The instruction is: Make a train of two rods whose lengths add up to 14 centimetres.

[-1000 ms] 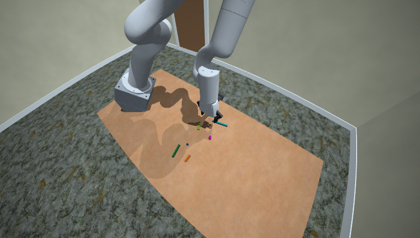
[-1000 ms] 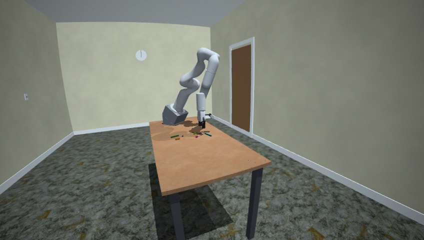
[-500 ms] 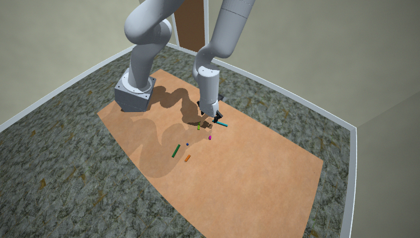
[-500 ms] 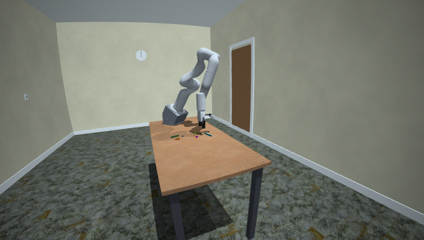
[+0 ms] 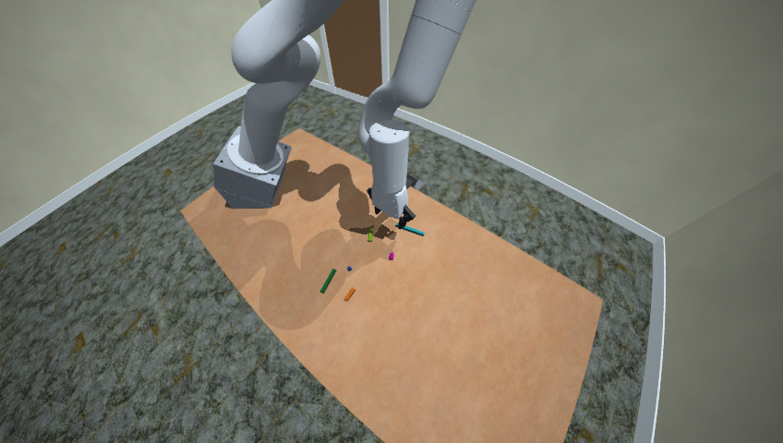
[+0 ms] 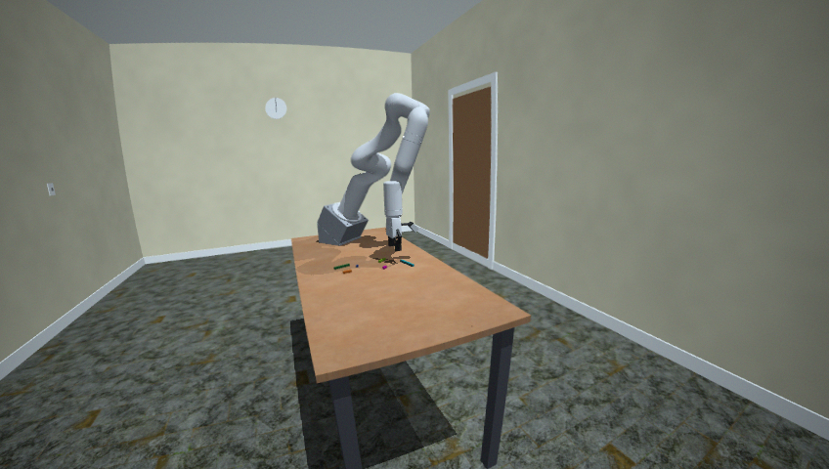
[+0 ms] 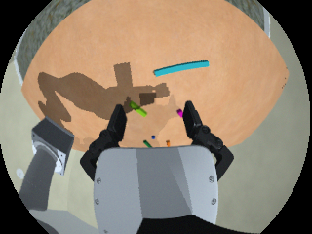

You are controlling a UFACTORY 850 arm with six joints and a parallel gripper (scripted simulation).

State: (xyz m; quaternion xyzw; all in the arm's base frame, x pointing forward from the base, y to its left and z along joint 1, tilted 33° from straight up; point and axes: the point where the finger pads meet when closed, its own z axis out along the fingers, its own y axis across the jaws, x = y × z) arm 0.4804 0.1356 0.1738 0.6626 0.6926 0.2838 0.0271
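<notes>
My hand is 240 mm to the left of the orange rod, 80 mm short of it and 70 mm above it. From my hand the other things lie so: turquoise rod (70 mm below, 50 mm to the left, 50 mm ahead); then magenta rod (70 mm to the right, 70 mm below, 70 mm ahead); then lime rod (70 mm below, 60 mm to the right, 30 mm behind).
</notes>
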